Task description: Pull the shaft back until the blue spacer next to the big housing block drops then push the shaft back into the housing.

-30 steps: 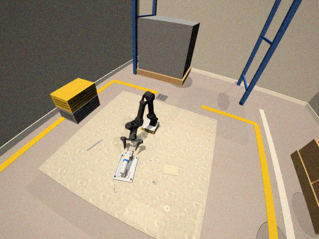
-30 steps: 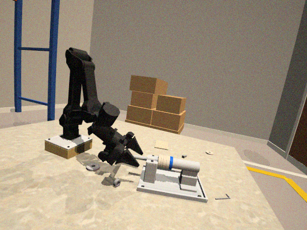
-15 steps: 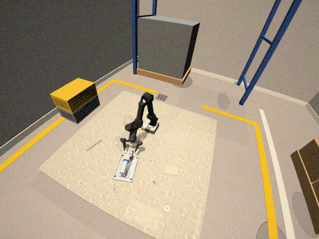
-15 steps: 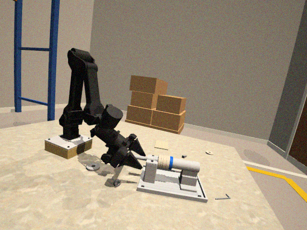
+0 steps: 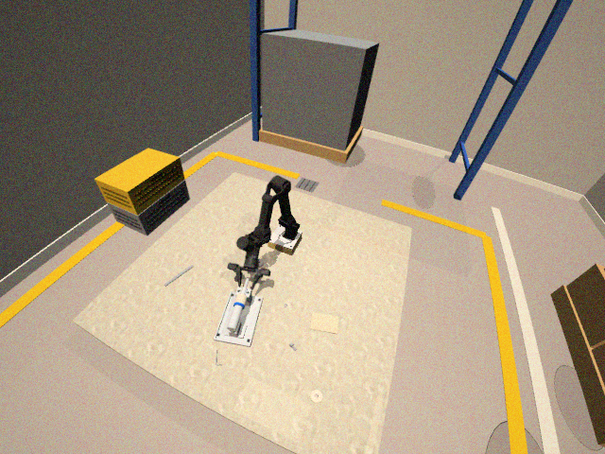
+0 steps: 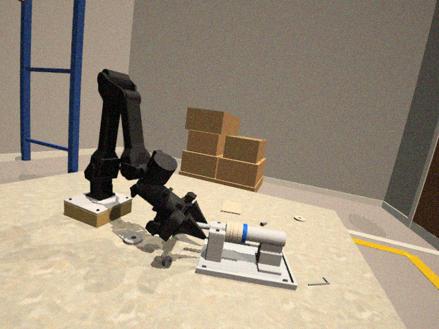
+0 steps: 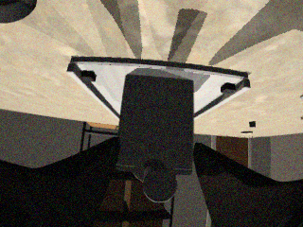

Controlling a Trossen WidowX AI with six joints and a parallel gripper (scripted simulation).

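Now: gripper tip 70 mm short of the grey shaft, 20 mm below it and 10 mm to the right of it. The rest, counted from my gripper tip: blue spacer (90 mm ahead, 20 mm to the left, 20 mm above); grey washer (190 mm behind, 60 mm below, 40 mm to the right); nut (90 mm to the right, 60 mm behind, 50 mm below).
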